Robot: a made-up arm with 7 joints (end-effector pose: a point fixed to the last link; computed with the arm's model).
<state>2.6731 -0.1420 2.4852 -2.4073 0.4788 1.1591 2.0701</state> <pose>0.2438 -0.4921 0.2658 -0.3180 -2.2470 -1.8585</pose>
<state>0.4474 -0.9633 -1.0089 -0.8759 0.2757 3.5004 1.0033</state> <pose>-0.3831 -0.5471 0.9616 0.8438 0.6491 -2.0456</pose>
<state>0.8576 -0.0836 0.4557 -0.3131 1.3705 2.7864 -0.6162</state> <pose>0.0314 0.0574 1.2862 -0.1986 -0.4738 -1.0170</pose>
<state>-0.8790 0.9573 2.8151 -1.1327 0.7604 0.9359 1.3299</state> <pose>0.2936 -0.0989 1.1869 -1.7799 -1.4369 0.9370</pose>
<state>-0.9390 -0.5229 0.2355 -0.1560 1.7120 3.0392 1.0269</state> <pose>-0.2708 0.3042 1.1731 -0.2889 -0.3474 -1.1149</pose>
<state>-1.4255 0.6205 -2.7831 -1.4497 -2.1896 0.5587 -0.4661</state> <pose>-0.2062 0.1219 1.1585 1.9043 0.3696 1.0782</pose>
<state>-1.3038 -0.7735 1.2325 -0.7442 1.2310 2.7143 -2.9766</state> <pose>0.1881 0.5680 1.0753 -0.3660 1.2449 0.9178</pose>
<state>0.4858 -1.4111 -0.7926 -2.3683 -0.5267 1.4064 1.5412</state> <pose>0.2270 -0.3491 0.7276 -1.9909 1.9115 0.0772</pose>
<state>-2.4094 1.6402 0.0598 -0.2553 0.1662 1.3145 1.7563</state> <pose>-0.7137 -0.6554 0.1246 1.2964 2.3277 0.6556</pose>
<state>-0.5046 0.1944 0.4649 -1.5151 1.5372 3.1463 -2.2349</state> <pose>0.6945 -0.1237 0.7311 1.9922 0.5828 1.7463</pose>
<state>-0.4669 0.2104 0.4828 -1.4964 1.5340 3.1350 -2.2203</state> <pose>0.7051 -0.0903 0.7316 2.0027 0.6329 1.8041</pose>
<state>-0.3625 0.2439 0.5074 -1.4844 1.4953 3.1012 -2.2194</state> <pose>0.7242 -0.0066 0.7189 2.0055 0.8343 1.8756</pose>
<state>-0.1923 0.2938 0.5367 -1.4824 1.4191 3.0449 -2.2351</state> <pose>0.7328 0.1313 0.6914 1.9632 1.2003 1.9428</pose>
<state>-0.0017 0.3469 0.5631 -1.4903 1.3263 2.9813 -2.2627</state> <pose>0.7093 0.2860 0.6564 -1.8241 -1.6199 -1.9562</pose>
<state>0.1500 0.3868 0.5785 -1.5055 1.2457 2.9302 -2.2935</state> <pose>0.6660 0.4040 0.6246 -1.5552 -1.8492 -1.8207</pose>
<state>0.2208 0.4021 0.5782 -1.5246 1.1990 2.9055 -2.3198</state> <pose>0.6391 0.4541 0.6049 -1.4186 -1.9731 -1.7503</pose>
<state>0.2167 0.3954 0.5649 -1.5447 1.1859 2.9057 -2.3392</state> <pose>0.6422 0.4461 0.5977 -1.4207 -2.0214 -1.7450</pose>
